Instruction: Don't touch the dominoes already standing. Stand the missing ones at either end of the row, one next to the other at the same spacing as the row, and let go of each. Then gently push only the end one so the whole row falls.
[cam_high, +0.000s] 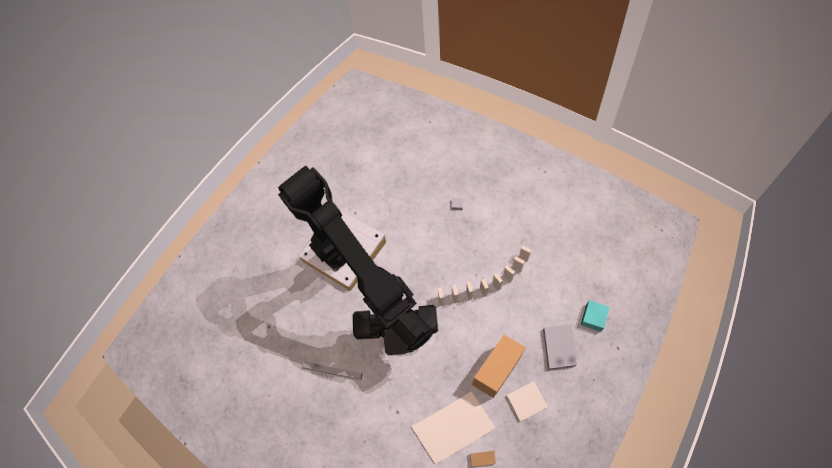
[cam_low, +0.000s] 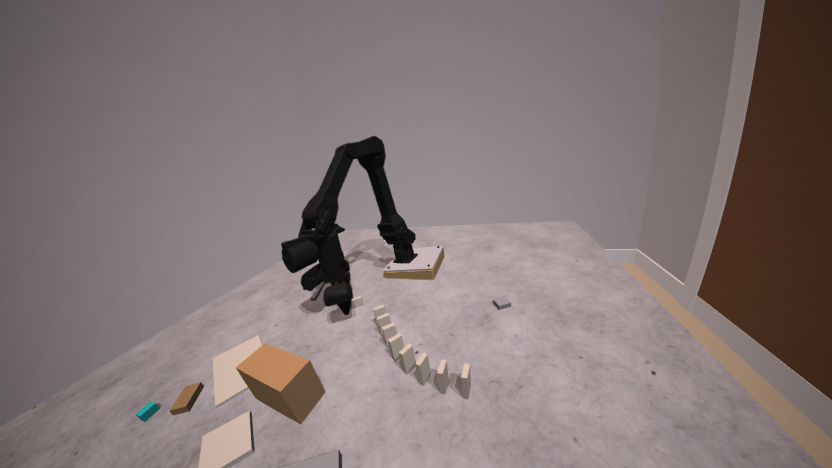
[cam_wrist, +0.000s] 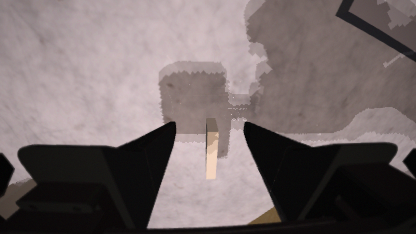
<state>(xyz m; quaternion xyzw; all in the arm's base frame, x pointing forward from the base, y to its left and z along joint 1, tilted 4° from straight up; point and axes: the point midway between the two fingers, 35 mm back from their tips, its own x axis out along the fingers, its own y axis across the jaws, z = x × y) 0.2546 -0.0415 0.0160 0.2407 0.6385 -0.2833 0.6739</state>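
My gripper tip is now 250 mm short of the cream flat panel and 90 mm to the left of it. Round my gripper tip: orange box: 240 mm ahead, 80 mm to the left, 30 mm above; then grey strip: 180 mm to the right, 50 mm behind; then small cream tile: 340 mm ahead, 70 mm to the left.
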